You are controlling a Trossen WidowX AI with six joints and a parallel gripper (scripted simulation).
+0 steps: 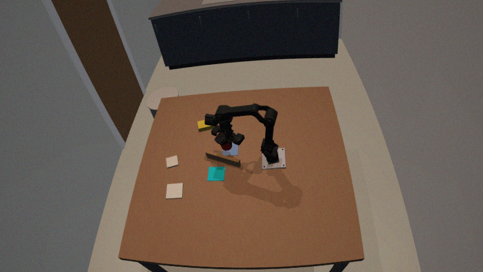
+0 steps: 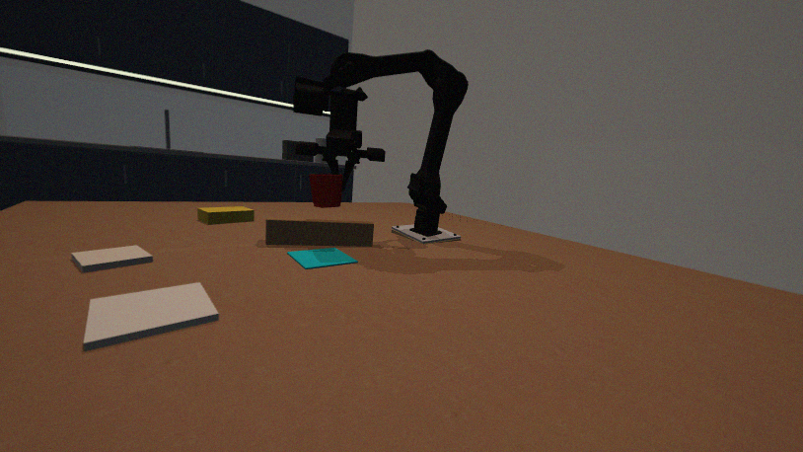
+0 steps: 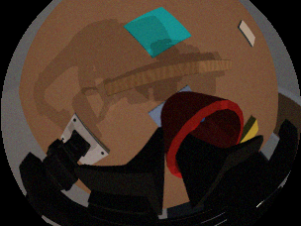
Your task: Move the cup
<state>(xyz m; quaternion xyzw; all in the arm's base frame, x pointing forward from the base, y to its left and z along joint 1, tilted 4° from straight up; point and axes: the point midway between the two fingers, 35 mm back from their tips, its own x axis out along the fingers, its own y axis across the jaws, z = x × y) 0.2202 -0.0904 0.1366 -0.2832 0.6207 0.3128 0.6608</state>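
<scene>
My gripper tip is now 11 cm short of the teal pad, 10 cm to the right of it and 12 cm above it. The rest, counted from my gripper tip: red cup (2 cm ahead, 2 cm to the right); low wooden bar (6 cm ahead, 2 cm to the left, 10 cm below).
</scene>
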